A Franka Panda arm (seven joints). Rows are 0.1 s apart.
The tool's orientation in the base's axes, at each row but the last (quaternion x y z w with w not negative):
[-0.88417 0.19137 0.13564 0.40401]
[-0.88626 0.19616 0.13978 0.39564]
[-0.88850 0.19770 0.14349 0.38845]
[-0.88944 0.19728 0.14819 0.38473]
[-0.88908 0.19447 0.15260 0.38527]
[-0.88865 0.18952 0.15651 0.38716]
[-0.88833 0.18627 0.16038 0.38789]
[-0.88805 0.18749 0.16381 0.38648]
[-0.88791 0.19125 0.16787 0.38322]
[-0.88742 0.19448 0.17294 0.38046]
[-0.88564 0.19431 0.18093 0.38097]
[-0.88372 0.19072 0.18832 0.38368]
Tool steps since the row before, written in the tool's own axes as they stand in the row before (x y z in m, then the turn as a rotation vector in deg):
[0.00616 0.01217 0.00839 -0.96 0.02 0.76]
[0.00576 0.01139 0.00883 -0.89 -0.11 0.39]
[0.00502 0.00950 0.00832 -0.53 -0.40 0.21]
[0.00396 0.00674 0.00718 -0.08 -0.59 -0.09]
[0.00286 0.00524 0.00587 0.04 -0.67 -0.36]
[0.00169 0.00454 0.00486 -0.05 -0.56 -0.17]
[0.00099 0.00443 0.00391 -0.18 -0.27 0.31]
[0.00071 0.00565 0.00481 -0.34 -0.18 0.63]
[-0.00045 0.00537 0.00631 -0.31 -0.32 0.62]
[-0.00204 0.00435 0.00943 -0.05 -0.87 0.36]
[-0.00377 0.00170 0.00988 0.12 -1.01 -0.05]
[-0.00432 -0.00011 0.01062 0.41 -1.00 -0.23]
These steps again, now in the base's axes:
[-0.00069 -0.00229 -0.01584 -0.93 0.79 -0.12]
[-0.00095 -0.00164 -0.01540 -0.77 0.57 0.18]
[-0.00082 -0.00088 -0.01354 -0.30 0.53 0.33]
[-0.00046 0.00018 -0.01060 0.21 0.32 0.46]
[-0.00063 0.00043 -0.00834 0.39 0.14 0.64]
[-0.00123 0.00042 -0.00674 0.23 0.24 0.48]
[-0.00170 -0.00007 -0.00575 -0.08 0.44 0.05]
[-0.00268 -0.00011 -0.00696 -0.31 0.65 -0.15]
[-0.00386 0.00139 -0.00721 -0.21 0.73 -0.07]
[-0.00534 0.00468 -0.00785 0.31 0.83 0.32]
[-0.00576 0.00706 -0.00563 0.60 0.58 0.59]
[-0.00563 0.00887 -0.00460 0.88 0.38 0.56]

